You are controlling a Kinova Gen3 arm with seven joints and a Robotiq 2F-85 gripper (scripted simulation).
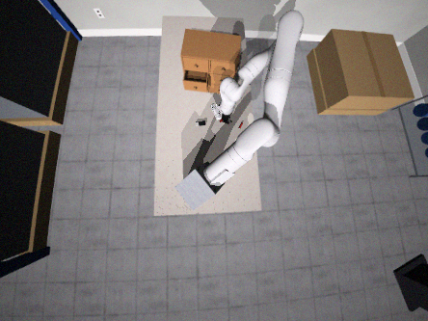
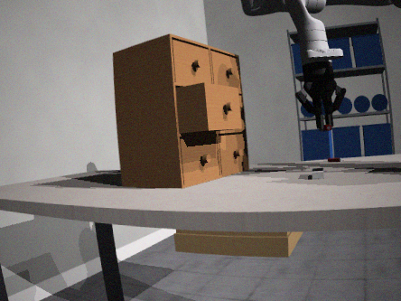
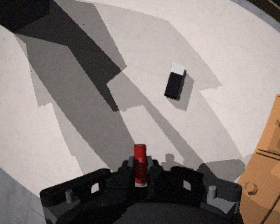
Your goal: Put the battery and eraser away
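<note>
My gripper is now 50 mm short of the eraser, 140 mm to the right of it and 100 mm above it. The rest, counted from my hand: red AA battery: 10 mm below.
</note>
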